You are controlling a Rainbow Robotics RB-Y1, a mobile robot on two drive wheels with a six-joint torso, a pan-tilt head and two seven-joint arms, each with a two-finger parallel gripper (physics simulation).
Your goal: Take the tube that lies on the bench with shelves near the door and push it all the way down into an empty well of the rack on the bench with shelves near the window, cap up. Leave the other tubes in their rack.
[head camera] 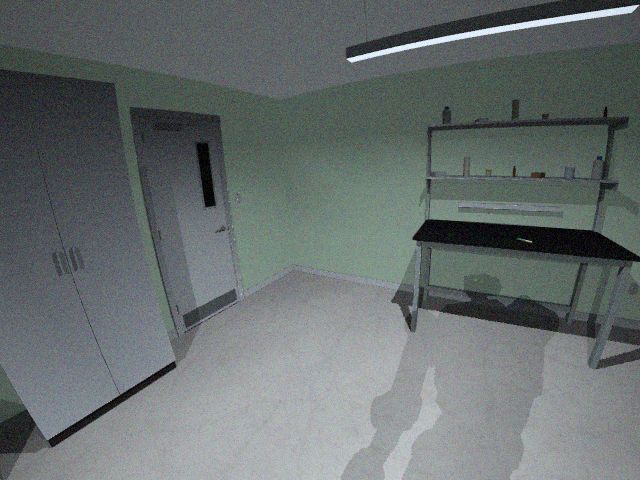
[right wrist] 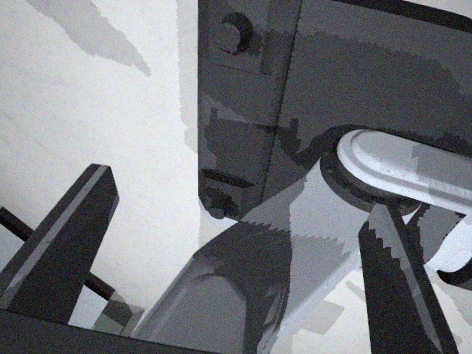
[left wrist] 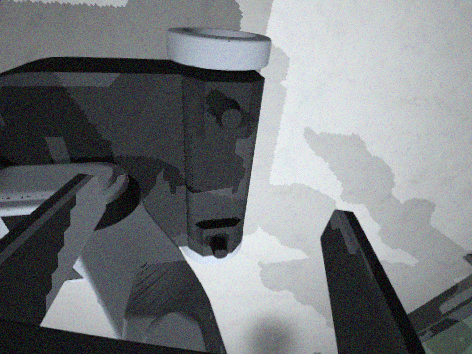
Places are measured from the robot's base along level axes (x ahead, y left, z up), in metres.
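Pixels of known places: left gripper, fingertip midpoint: point(left wrist: 214, 208); right gripper, fingertip midpoint: point(right wrist: 239, 200).
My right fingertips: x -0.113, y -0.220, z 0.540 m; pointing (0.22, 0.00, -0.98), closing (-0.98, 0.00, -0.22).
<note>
Behind a point stands the place of what it marks.
A small light tube point(head camera: 524, 240) @(y -1.617, x 1.432, z 0.925 m) with a greenish end lies on its side on the black top of the bench with shelves point(head camera: 465, 233) @(y -1.321, x 1.766, z 0.915 m) near the door, at the right in the head view. The rack and the bench near the window do not show in the head view. My left gripper point(left wrist: 214, 208) @(y 0.259, x -0.078, z 0.550 m) is open, its two dark fingers wide apart with the floor and my own body behind them. My right gripper point(right wrist: 239, 200) @(y -0.220, x -0.113, z 0.541 m) is also open and empty. Both grippers are well away from the tube, which does not show in either wrist view.
A grey door point(head camera: 180, 206) @(y 1.166, x 2.247, z 1.240 m) is in the left wall, with a tall two-door cabinet point(head camera: 103, 289) @(y 1.321, x 1.259, z 0.873 m) beside it. Bottles and small containers stand on the upper shelf point(head camera: 485, 124) @(y -1.545, x 1.896, z 1.810 m) and lower shelf point(head camera: 449, 178) @(y -1.293, x 2.024, z 1.357 m) above the bench. Floor point(head camera: 289, 361) @(y 0.220, x 1.560, z 0.001 m) lies between me and the bench.
</note>
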